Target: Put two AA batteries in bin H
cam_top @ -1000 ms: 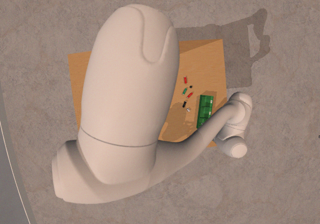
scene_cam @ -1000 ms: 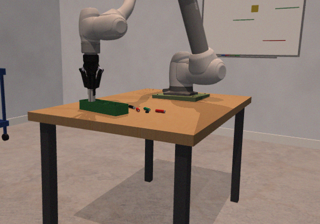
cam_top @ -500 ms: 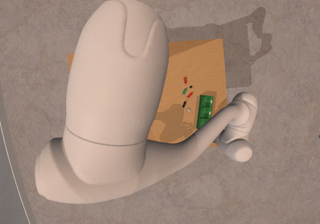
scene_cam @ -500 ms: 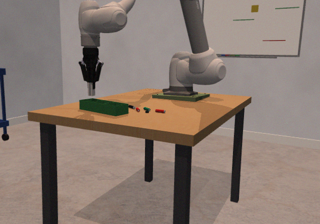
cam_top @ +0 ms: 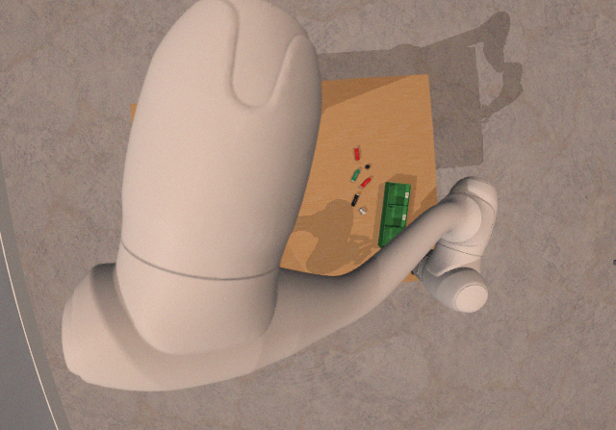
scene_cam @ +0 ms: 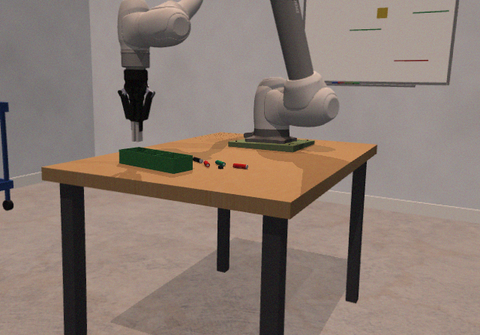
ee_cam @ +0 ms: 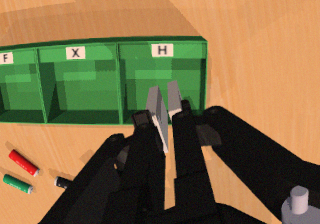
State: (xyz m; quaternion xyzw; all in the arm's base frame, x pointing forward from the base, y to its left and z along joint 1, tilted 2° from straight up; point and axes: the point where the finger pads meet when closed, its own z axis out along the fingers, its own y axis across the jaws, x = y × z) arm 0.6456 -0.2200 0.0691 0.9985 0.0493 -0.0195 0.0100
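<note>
Right now the green bin row is 2 cm ahead of my hand, 9 cm to the left of it and 8 cm below it. Round my hand: small white block: 10 cm behind, 12 cm to the left, 10 cm below; green AA battery: 11 cm behind, 25 cm to the left, 10 cm below; black AA battery: 12 cm behind, 16 cm to the left, 10 cm below.
</note>
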